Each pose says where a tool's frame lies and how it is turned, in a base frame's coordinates. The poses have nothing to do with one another.
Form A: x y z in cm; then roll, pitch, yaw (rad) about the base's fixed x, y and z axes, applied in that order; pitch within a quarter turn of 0, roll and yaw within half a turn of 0.
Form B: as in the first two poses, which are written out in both.
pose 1, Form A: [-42.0 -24.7 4.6 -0.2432 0.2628 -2.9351]
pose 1, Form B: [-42.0 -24.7 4.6 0.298 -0.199 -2.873]
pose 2, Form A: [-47.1 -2.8 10.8 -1.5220 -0.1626 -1.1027]
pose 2, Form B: [-47.1 -2.8 10.8 -1.466 1.093 -0.256]
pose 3, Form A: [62.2 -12.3 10.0 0.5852 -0.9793 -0.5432]
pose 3, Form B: [62.2 -12.3 10.0 0.243 -1.071 -0.080]
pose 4, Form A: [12.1 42.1 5.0 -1.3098 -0.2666 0.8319]
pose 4, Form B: [12.1 42.1 5.0 -1.178 -0.863 0.030]
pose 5, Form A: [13.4 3.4 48.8 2.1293 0.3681 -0.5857]
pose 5, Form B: [13.4 3.4 48.8 2.259 -0.679 0.050]
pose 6, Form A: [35.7 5.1 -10.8 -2.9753 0.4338 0.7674]
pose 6, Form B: [35.7 5.1 -10.8 2.955 -0.426 -0.771]
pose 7, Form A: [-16.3 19.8 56.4 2.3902 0.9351 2.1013]
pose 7, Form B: [-16.3 19.8 56.4 2.785 1.089 -2.277]
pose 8, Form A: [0.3 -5.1 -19.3 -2.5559 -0.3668 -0.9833]
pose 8, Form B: [0.3 -5.1 -19.3 -3.068 0.676 0.846]
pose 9, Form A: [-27.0 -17.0 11.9 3.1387 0.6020 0.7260]
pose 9, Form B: [-27.0 -17.0 11.9 2.711 -0.435 -0.823]
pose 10, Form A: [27.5 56.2 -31.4 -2.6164 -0.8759 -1.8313]
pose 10, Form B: [27.5 56.2 -31.4 2.194 0.319 1.745]
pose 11, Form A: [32.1 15.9 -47.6 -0.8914 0.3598 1.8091]
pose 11, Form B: [32.1 15.9 -47.6 -0.053 -0.941 1.955]
